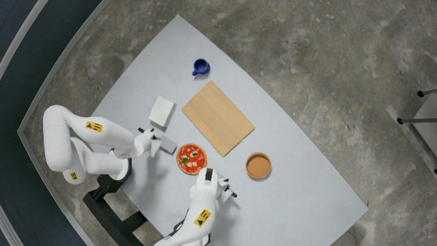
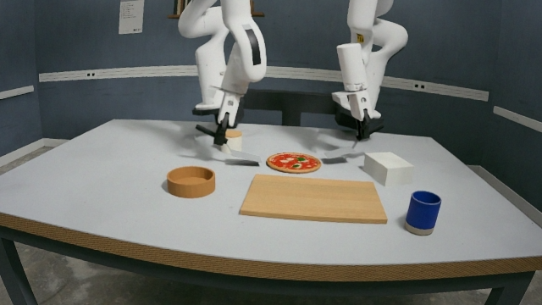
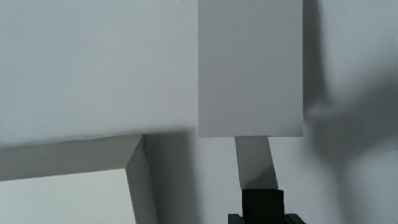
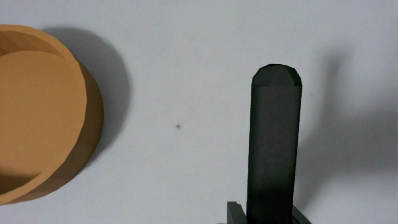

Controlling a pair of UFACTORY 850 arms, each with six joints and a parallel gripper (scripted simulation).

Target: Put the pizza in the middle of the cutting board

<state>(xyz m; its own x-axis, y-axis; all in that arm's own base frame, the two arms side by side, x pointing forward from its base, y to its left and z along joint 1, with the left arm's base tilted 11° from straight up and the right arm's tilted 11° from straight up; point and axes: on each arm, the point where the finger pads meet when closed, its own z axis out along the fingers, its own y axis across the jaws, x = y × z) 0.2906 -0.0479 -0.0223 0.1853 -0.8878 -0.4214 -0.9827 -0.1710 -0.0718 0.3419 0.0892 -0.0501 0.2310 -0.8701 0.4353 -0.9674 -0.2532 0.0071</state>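
Note:
My right hand is 3 cm past the pizza, 25 cm to the right of it and 9 cm above it. Also, from my right hand: brown bowl (20 cm ahead, 6 cm to the right, 8 cm below); then lidded jar (16 cm behind, 2 cm to the left, 6 cm below); then cutting board (25 cm ahead, 28 cm to the left, 9 cm below).

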